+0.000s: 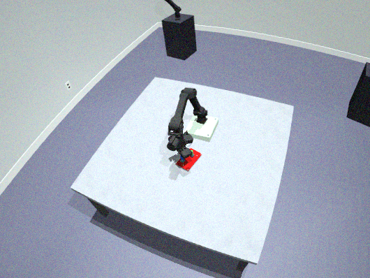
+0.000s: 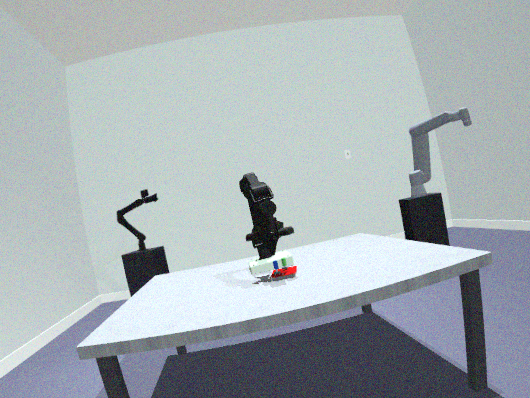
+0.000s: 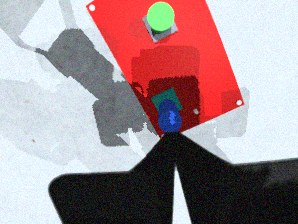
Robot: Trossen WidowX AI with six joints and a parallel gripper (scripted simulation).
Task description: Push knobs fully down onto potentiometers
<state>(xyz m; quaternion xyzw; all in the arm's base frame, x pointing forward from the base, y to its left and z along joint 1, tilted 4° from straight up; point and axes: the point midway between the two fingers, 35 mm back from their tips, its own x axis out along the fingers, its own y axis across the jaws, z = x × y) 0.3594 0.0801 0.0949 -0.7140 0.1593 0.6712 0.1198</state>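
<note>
Now: gripper tip 40 mm above the blue knob. Also, from my gripper tip: green knob 70 mm behind, 30 mm to the left, 50 mm below.
</note>
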